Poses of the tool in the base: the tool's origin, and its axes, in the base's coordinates. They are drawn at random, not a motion.
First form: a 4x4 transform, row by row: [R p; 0 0 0 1], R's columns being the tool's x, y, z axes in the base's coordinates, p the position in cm. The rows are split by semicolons.
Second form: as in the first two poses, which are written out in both.
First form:
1: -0.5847 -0.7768 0.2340 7.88; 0.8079 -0.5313 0.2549 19.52; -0.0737 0.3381 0.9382 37.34; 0 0 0 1
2: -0.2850 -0.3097 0.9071 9.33; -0.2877 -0.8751 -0.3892 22.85; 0.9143 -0.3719 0.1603 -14.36; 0 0 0 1
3: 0.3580 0.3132 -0.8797 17.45; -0.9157 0.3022 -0.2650 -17.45; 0.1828 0.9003 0.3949 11.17; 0 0 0 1
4: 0.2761 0.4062 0.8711 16.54; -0.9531 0.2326 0.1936 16.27; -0.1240 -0.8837 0.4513 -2.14; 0 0 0 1
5: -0.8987 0.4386 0.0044 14.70; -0.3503 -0.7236 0.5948 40.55; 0.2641 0.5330 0.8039 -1.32; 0 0 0 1
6: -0.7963 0.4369 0.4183 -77.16; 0.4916 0.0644 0.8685 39.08; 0.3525 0.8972 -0.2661 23.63; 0 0 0 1
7: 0.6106 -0.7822 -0.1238 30.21; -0.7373 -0.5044 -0.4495 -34.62; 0.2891 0.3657 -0.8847 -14.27; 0 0 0 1
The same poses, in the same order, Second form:
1: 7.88 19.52 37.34; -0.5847 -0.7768 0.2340; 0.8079 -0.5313 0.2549; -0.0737 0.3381 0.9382
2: 9.33 22.85 -14.36; -0.2850 -0.3097 0.9071; -0.2877 -0.8751 -0.3892; 0.9143 -0.3719 0.1603
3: 17.45 -17.45 11.17; 0.3580 0.3132 -0.8797; -0.9157 0.3022 -0.2650; 0.1828 0.9003 0.3949
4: 16.54 16.27 -2.14; 0.2761 0.4062 0.8711; -0.9531 0.2326 0.1936; -0.1240 -0.8837 0.4513
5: 14.70 40.55 -1.32; -0.8987 0.4386 0.0044; -0.3503 -0.7236 0.5948; 0.2641 0.5330 0.8039
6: -77.16 39.08 23.63; -0.7963 0.4369 0.4183; 0.4916 0.0644 0.8685; 0.3525 0.8972 -0.2661
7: 30.21 -34.62 -14.27; 0.6106 -0.7822 -0.1238; -0.7373 -0.5044 -0.4495; 0.2891 0.3657 -0.8847
